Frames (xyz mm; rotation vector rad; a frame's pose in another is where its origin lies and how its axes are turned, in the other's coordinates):
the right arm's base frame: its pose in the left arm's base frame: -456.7 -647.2 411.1 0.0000 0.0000 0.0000
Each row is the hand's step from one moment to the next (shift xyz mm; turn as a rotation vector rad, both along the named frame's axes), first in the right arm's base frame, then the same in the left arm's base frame.
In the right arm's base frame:
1: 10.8 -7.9 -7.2 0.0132 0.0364 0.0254
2: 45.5 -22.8 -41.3 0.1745 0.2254 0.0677
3: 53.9 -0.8 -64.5 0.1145 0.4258 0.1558
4: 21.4 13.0 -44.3 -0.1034 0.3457 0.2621
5: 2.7 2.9 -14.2 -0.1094 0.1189 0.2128
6: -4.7 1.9 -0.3 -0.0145 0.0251 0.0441
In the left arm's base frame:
1: 10.8 -7.9 -7.2 0.0132 0.0364 0.0254
2: 45.5 -22.8 -41.3 0.1745 0.2254 0.0677
3: 53.9 -0.8 -64.5 0.1145 0.4258 0.1558
4: 21.4 13.0 -44.3 -0.1034 0.3457 0.2621
5: 2.7 2.9 -14.2 -0.1094 0.1189 0.2128
6: -4.7 1.9 -0.3 -0.0145 0.0251 0.0441

